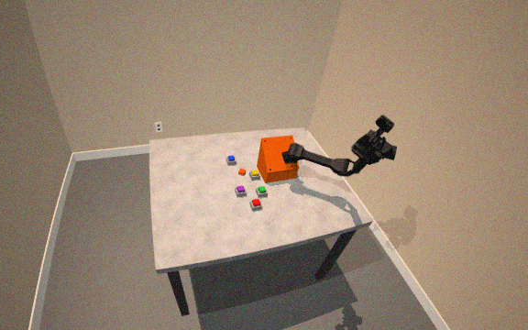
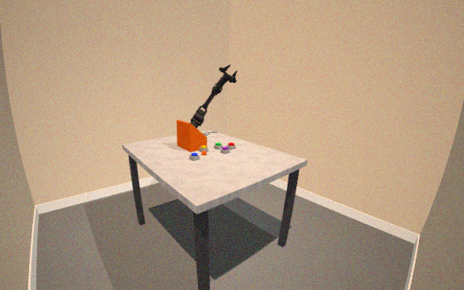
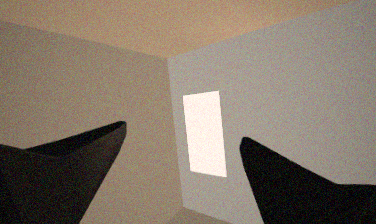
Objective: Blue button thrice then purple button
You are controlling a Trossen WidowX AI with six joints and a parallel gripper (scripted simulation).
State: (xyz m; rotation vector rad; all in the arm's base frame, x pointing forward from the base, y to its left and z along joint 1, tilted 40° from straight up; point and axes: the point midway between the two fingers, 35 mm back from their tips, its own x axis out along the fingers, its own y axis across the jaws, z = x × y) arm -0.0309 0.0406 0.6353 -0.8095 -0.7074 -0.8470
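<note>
Now: gripper tip 64 cm to the left of the blue button, 59 cm above it and 21 cm short of it. From my gripper tip the other things lie so: purple button 59 cm below, 39 cm to the right, 26 cm ahead; red button 59 cm below, 28 cm to the right, 23 cm ahead; green button 59 cm below, 35 cm to the right, 16 cm ahead.
</note>
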